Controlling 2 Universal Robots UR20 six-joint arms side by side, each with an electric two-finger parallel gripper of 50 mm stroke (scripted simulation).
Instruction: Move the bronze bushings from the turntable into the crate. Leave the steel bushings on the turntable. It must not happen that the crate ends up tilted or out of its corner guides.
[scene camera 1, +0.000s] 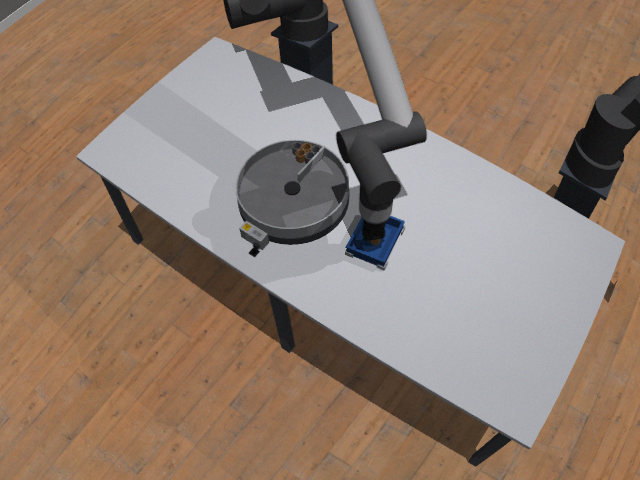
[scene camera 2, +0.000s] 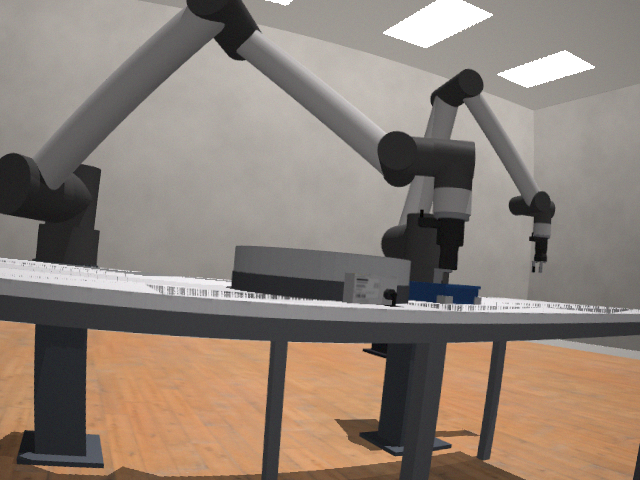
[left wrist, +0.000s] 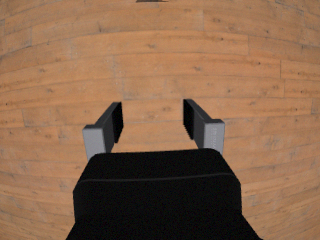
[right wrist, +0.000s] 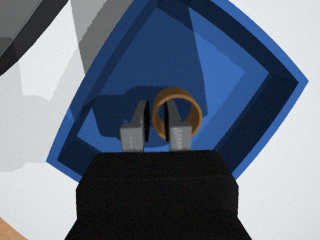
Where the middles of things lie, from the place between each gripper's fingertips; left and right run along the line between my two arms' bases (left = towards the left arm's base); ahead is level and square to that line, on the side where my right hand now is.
Now: the blue crate (scene camera 1: 357, 246) 2 cm below my right hand, 1 cm to the left of it and 1 cm behind it.
